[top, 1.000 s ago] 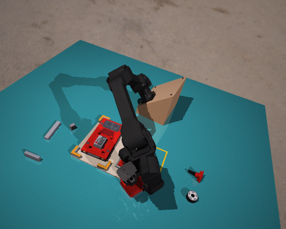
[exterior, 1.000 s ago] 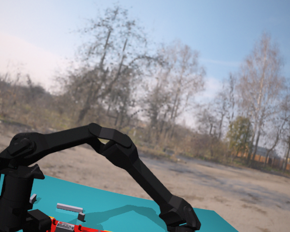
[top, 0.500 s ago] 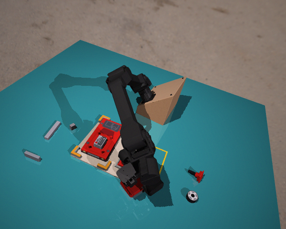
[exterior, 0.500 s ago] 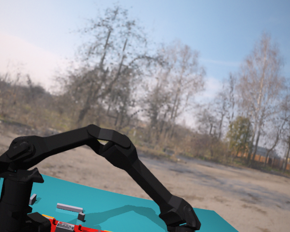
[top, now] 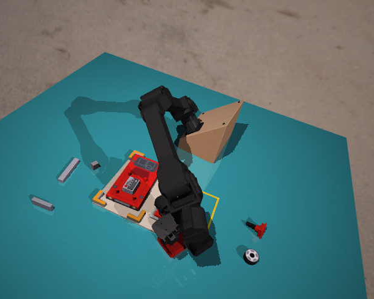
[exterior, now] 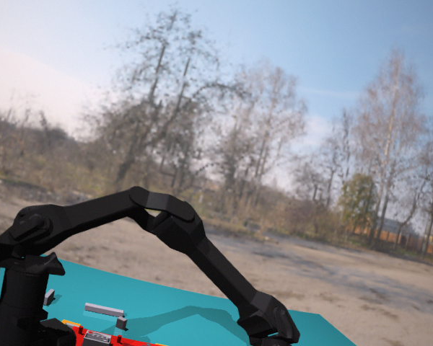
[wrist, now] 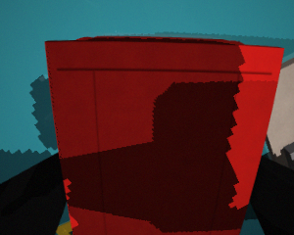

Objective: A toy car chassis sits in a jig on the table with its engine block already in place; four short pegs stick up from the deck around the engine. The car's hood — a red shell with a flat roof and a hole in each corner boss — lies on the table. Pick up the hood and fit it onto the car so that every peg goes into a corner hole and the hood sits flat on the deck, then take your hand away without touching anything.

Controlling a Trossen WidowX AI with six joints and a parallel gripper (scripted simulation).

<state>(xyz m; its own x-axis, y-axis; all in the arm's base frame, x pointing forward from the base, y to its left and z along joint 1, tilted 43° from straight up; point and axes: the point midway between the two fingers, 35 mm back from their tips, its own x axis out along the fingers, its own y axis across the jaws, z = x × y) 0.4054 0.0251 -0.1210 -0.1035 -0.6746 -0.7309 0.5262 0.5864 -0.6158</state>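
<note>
My gripper tip is now 90 mm past the grey engine block, 190 mm to the left of it and 10 mm below it. Also, from my gripper tip: red hood: right at my gripper tip; black wheel: 40 mm behind, 210 mm to the left.
</note>
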